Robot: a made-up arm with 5 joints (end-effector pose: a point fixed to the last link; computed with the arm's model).
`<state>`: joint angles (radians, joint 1 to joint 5).
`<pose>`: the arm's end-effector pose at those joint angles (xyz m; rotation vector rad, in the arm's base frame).
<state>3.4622 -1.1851 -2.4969 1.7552 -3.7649</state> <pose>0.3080 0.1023 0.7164 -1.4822 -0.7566 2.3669</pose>
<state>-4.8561 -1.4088 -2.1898 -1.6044 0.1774</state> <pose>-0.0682 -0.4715 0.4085 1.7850 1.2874 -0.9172</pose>
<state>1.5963 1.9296 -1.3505 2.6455 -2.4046</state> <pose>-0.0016 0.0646 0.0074 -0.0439 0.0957 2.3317</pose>
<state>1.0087 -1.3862 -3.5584 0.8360 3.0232</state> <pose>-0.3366 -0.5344 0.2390 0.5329 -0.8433 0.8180</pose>
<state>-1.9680 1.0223 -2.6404 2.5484 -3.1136</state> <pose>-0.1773 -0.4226 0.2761 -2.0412 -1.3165 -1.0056</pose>
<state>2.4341 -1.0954 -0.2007 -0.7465 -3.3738</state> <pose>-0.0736 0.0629 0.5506 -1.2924 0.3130 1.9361</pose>
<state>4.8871 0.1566 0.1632 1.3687 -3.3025</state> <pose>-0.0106 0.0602 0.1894 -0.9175 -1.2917 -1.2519</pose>
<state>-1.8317 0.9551 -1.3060 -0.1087 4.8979</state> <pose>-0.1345 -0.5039 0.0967 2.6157 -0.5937 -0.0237</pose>
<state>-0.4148 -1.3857 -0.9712 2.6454 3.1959</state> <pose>-0.0615 0.0271 0.4288 -0.6640 -2.7786 -0.0744</pose>
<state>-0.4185 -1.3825 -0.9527 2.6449 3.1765</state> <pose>-0.0597 0.0265 0.4255 -0.6375 -2.7638 -0.0844</pose>
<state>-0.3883 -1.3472 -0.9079 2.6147 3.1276</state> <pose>-0.0486 0.0199 0.4203 -0.5186 -2.7388 -0.1012</pose>
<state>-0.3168 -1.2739 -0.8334 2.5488 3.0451</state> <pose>-0.0270 0.0089 0.4104 -0.2976 -2.6904 -0.1246</pose>
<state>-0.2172 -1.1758 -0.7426 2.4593 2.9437</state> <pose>-0.0005 0.0001 0.3939 -0.0252 -2.6082 -0.1490</pose>
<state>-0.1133 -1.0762 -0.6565 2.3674 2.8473</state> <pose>0.0227 -0.0026 0.3737 0.2273 -2.5046 -0.1672</pose>
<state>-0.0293 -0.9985 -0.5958 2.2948 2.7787</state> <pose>0.0377 -0.0011 0.3569 0.4066 -2.4149 -0.1743</pose>
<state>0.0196 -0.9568 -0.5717 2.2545 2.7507</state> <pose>0.0453 0.0009 0.3491 0.4938 -2.3718 -0.1698</pose>
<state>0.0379 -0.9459 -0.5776 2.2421 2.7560</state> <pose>0.0488 0.0019 0.3499 0.5105 -2.3749 -0.1578</pose>
